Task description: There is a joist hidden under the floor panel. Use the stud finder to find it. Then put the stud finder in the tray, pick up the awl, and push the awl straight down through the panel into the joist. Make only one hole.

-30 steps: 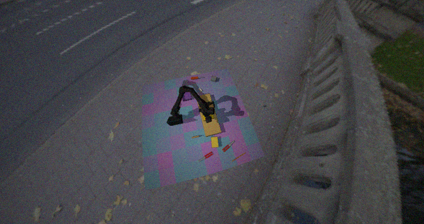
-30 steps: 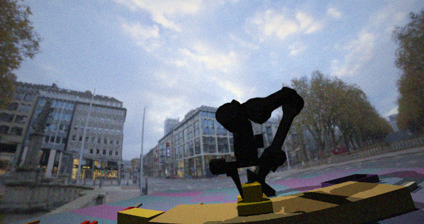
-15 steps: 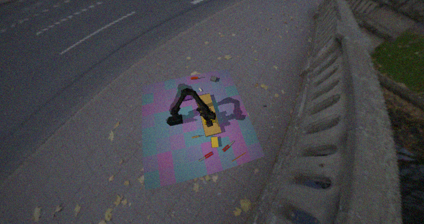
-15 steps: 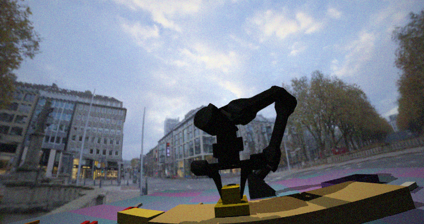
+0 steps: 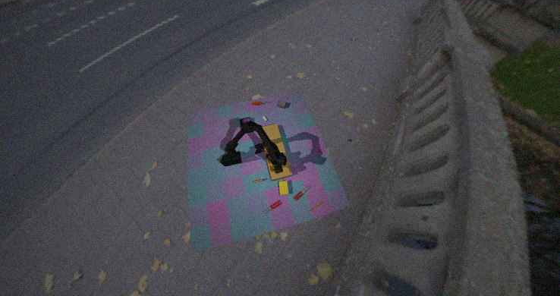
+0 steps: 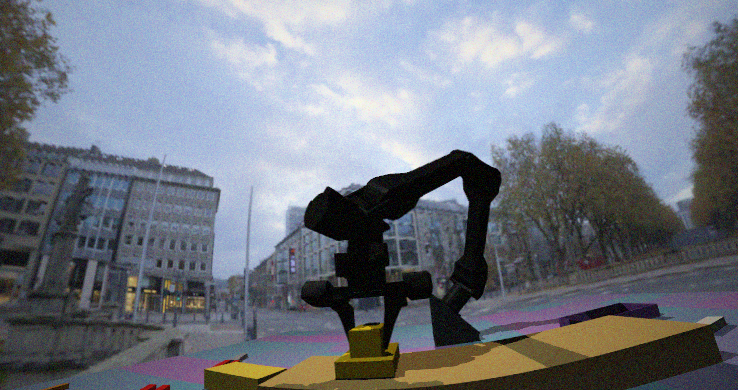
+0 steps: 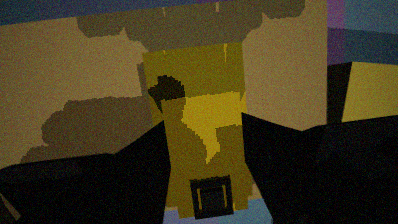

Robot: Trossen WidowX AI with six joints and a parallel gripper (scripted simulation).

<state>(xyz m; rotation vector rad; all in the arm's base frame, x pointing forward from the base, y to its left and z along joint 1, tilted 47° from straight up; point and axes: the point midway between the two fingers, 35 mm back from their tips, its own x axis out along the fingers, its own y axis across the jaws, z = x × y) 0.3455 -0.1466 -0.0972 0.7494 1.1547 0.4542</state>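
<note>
Now: the purple tray 180 mm behind my gripper tip, 490 mm to the left of it and 50 mm below it. Round my gripper tip: yellow block 20 mm behind, 200 mm to the right, 50 mm below; then yellow stud finder 20 mm behind, 20 mm above; then awl 180 mm behind, 80 mm to the right, 60 mm below.
</note>
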